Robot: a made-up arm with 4 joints. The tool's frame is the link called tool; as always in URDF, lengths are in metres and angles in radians. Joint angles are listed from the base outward. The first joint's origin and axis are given. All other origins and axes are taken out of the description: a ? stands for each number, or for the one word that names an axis. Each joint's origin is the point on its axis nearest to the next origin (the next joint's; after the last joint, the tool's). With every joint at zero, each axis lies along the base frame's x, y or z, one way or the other. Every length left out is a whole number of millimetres.
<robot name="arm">
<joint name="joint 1" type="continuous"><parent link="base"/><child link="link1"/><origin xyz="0.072 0 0.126" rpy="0 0 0"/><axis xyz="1 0 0"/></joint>
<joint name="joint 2" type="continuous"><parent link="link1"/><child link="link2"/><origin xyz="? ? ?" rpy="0 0 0"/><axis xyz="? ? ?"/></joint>
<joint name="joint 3" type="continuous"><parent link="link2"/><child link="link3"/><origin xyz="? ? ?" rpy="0 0 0"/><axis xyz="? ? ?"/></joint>
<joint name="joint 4" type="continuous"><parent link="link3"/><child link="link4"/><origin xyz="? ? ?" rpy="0 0 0"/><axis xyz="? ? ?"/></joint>
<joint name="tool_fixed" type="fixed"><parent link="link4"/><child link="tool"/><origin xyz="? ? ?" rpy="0 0 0"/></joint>
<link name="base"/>
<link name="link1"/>
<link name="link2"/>
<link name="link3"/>
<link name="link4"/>
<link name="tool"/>
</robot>
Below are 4 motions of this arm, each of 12 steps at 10 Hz.
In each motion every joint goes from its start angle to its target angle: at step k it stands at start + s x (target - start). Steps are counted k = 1, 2, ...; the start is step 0. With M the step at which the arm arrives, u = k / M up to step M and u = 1 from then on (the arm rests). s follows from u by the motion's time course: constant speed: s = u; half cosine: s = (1 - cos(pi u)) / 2; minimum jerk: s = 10 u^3 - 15 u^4 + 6 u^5.
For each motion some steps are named. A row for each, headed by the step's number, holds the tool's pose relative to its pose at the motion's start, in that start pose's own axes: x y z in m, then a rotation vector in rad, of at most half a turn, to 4 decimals.
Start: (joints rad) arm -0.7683 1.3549 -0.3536 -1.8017
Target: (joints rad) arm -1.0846 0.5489 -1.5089 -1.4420
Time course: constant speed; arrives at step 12
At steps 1, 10, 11, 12:
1: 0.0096 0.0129 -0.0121 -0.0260 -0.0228 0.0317
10: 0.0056 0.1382 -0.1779 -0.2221 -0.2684 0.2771
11: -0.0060 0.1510 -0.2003 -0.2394 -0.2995 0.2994
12: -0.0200 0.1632 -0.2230 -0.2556 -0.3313 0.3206

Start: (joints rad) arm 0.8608 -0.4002 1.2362 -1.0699
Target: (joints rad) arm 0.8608 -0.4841 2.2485 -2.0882
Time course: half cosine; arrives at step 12
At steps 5, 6, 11, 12:
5: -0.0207 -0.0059 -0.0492 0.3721 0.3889 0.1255
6: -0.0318 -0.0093 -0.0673 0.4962 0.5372 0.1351
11: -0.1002 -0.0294 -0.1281 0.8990 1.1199 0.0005
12: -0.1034 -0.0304 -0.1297 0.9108 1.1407 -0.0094

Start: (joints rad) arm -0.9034 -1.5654 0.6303 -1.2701
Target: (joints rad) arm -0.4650 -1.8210 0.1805 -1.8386
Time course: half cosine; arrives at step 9
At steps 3, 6, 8, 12:
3: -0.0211 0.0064 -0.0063 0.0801 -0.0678 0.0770
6: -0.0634 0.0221 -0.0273 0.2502 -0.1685 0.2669
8: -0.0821 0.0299 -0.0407 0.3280 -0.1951 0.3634
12: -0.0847 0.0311 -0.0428 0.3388 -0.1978 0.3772

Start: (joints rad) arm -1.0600 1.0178 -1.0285 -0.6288
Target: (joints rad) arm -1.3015 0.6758 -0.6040 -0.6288
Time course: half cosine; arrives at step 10
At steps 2, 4, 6, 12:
2: -0.0150 0.0243 -0.0010 0.0098 0.0262 0.0715
4: -0.0620 0.0853 -0.0019 0.0282 0.0919 0.2604
6: -0.1346 0.1532 -0.0005 0.0356 0.1685 0.4965
12: -0.2319 0.2150 0.0027 0.0228 0.2493 0.7618

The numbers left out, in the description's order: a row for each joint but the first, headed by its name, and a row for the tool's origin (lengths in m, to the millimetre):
joint 2: xyz 0 -0.087 0.467, axis 0 0 -1
joint 3: xyz 0.095 -0.388 0, axis 0 0 1
joint 4: xyz 0.19 0.117 0, axis -1 0 0
tool: xyz 0 0.032 0.091

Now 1 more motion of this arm.
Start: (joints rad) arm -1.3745 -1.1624 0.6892 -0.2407
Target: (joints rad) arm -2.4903 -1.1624 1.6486 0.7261
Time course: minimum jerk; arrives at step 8
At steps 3, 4, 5, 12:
3: 0.1189 0.0185 -0.0157 -0.1392 0.3087 0.2302
4: 0.1981 0.0187 -0.0332 -0.1848 0.4871 0.4667
5: 0.2680 0.0019 -0.0501 -0.1649 0.5855 0.7186
12: 0.3499 -0.0461 -0.0744 -0.0565 0.5890 0.9997

